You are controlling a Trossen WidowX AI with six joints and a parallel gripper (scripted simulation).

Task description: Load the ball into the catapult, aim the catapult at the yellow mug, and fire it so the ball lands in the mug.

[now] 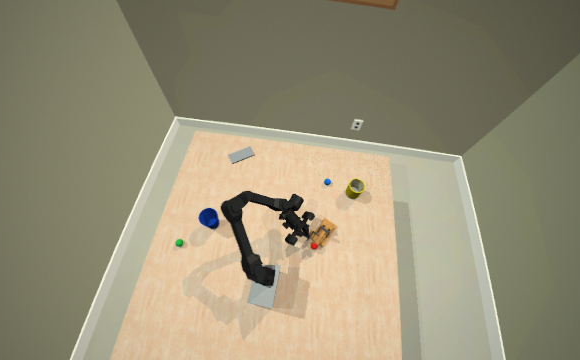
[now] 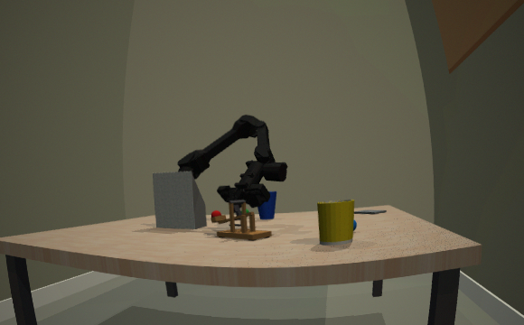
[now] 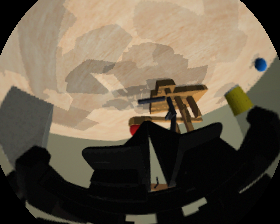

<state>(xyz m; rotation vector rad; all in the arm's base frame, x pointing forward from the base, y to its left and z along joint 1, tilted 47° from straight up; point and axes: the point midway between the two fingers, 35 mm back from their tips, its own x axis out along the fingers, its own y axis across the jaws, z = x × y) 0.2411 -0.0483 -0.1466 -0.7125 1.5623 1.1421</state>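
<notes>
Now: gripper tip 40 mm past the red ball, 30 mm to the left of it and 10 mm above it. Round my gripper tip: yellow mug 320 mm ahead, 240 mm to the right, 40 mm below; blue ball 360 mm ahead, 90 mm to the right, 50 mm below; wooden catapult 50 mm to the right, 30 mm ahead, 10 mm below.
</notes>
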